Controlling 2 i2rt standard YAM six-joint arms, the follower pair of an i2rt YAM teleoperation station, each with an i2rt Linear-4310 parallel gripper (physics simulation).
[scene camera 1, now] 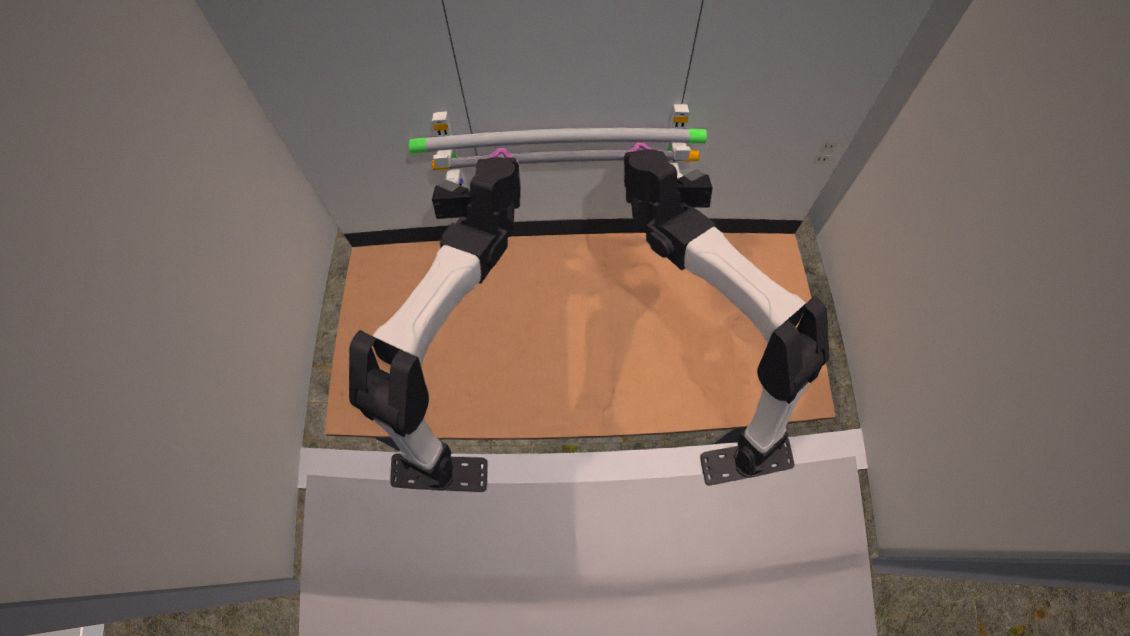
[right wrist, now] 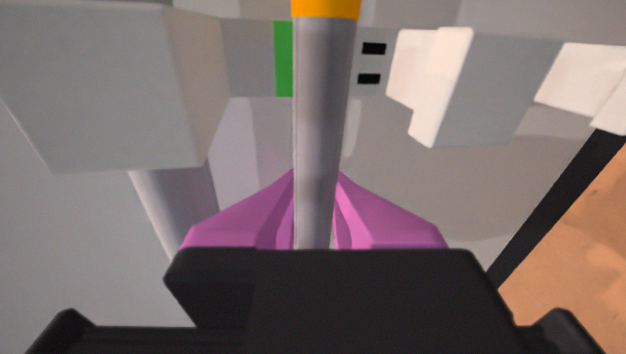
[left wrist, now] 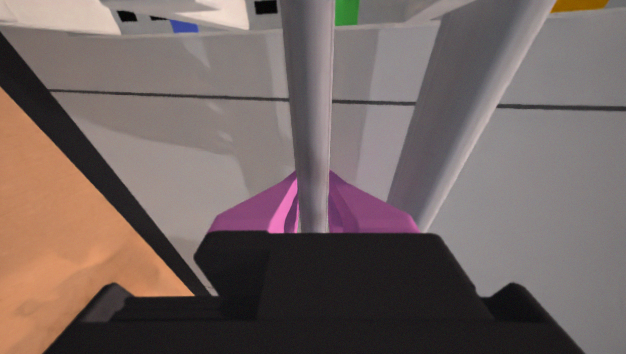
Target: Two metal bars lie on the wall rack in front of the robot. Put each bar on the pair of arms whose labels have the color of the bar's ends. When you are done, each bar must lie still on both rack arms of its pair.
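Frame: origin at the left arm's base, x left, y down, z back, level; metres.
Seen in the pictures: left gripper, fingertip midpoint: (scene camera 1: 502,153) (left wrist: 313,177); right gripper, fingertip midpoint: (scene camera 1: 639,148) (right wrist: 313,177); left arm's base, origin of the base link: (scene camera 1: 438,473); right arm's base, origin of the base link: (scene camera 1: 747,461).
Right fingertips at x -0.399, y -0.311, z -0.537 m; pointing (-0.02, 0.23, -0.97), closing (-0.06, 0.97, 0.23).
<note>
Offsets run from my right fingertips to a thing's top centre. "spot": to the spot under its first point. Level surfaces: height alone.
The orange-ended bar {dz +0.025, dx +0.137, dy -0.017 m} (scene camera 1: 573,156) (left wrist: 310,100) (right wrist: 321,100) runs roughly level in front of the wall. My left gripper (scene camera 1: 500,152) (left wrist: 313,177) is shut on it left of its middle, and my right gripper (scene camera 1: 640,146) (right wrist: 313,177) is shut on it towards its right end. In the right wrist view the bar crosses the rack plate beside a green label {spot: dz +0.012, dx -0.062, dy -0.018 m} (right wrist: 283,60); contact with rack arms is unclear. The green-ended bar {dz +0.028, dx +0.150, dy -0.074 m} (scene camera 1: 561,135) (left wrist: 465,100) (right wrist: 182,200) lies beside it, farther up in scene camera 1. Orange labels {spot: dz +0.020, dx +0.347, dy -0.091 m} (scene camera 1: 441,126) {spot: dz +0.012, dx -0.061, dy -0.089 m} (scene camera 1: 680,119) show at the upper rack arms.
A blue label {spot: dz +0.049, dx +0.335, dy +0.028 m} (scene camera 1: 458,181) (left wrist: 184,26) marks a lower rack arm. White rack arms (right wrist: 432,90) jut out close to the held bar. The wall stands behind the rack, with a brown mat {dy +0.300 m} (scene camera 1: 521,339) on the floor. Tall side panels stand at both sides.
</note>
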